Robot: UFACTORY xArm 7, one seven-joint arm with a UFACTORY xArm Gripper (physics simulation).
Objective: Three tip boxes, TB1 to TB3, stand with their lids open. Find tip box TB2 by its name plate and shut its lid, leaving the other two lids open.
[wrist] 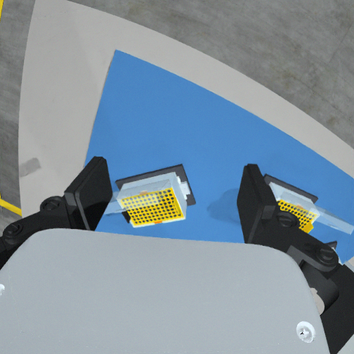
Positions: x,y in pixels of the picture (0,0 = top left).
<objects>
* gripper: 173,179
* clear lid: 147,194
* blue mat: 148,118
</objects>
